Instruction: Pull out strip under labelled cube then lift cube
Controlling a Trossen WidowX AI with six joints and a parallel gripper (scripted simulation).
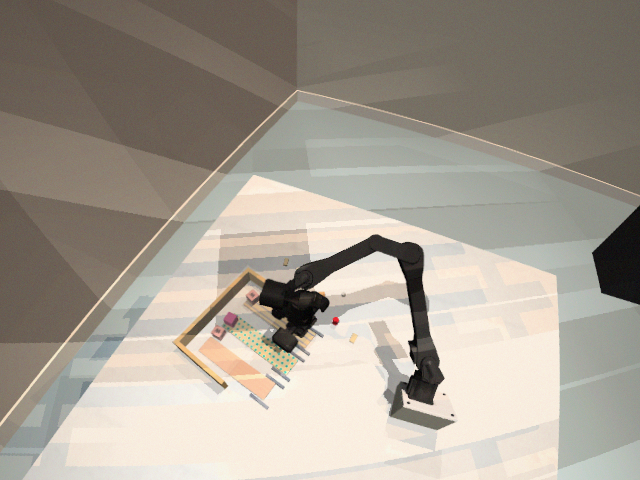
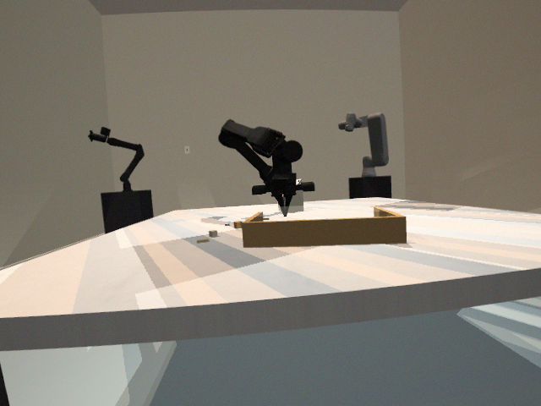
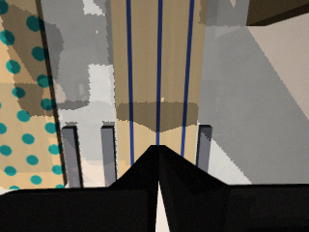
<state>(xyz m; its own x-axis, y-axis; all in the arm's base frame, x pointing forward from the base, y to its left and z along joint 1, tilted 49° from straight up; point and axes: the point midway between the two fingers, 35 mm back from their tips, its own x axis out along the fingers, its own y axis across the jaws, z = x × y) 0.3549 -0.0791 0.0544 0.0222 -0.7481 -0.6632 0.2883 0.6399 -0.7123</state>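
Now: gripper tip 8 cm short of the blue-lined strip, 3 cm to the left of it and 2 cm above it. Also, from my gripper tip: teal-dotted strip (11 cm ahead, 7 cm to the left, 2 cm below); then orange strip (14 cm ahead, 16 cm to the left, 2 cm below).
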